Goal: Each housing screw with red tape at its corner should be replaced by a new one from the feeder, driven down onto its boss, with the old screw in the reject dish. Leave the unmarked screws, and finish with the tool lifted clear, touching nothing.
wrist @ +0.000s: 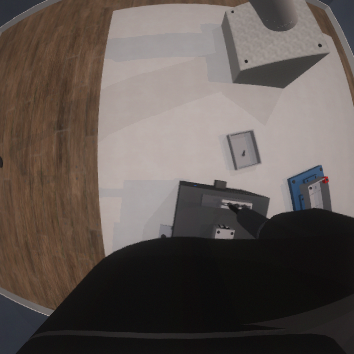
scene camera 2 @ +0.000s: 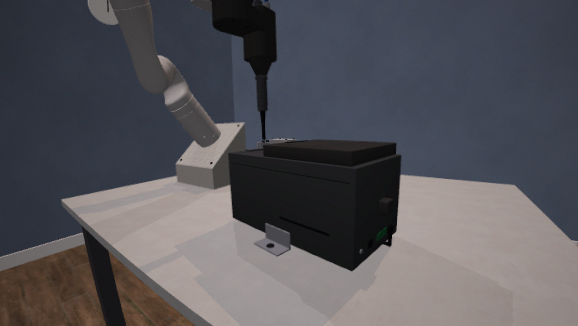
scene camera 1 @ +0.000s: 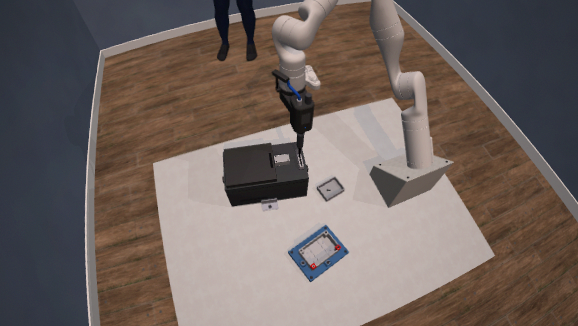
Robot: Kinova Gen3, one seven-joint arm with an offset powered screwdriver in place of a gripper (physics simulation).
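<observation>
My screwdriver is upright, its bit tip down at the slotted pick-up rail on top of the black feeder. Whether a screw is on the tip is too small to tell. A grey housing sits in a blue fixture. Red tape marks one housing corner and red tape marks the opposite one. The screws there are too small to judge. The reject dish holds one small dark screw.
The arm's grey wedge base stands on the white table. The dish lies between feeder and base. A small metal bracket is at the feeder's side. A person's legs show beyond the table.
</observation>
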